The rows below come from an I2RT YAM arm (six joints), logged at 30 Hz.
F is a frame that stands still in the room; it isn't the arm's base.
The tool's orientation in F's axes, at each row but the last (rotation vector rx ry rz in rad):
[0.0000 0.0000 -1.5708]
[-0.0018 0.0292 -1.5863]
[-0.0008 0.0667 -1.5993]
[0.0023 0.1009 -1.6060]
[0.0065 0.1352 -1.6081]
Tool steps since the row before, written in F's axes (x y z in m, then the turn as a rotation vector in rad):
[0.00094 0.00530 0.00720 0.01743 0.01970 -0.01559]
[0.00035 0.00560 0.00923 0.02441 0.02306 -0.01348]
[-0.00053 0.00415 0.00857 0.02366 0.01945 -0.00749]
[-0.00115 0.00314 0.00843 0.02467 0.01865 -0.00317]
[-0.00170 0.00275 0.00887 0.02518 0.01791 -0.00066]
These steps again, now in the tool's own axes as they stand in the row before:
[-0.00530 0.00094 0.00720 -0.01970 0.01743 -0.01559]
[-0.00576 0.00008 0.00914 -0.02321 0.02431 -0.01340]
[-0.00448 -0.00102 0.00836 -0.01982 0.02341 -0.00730]
[-0.00363 -0.00179 0.00812 -0.01934 0.02417 -0.00289]
[-0.00344 -0.00253 0.00842 -0.01885 0.02449 -0.00028]

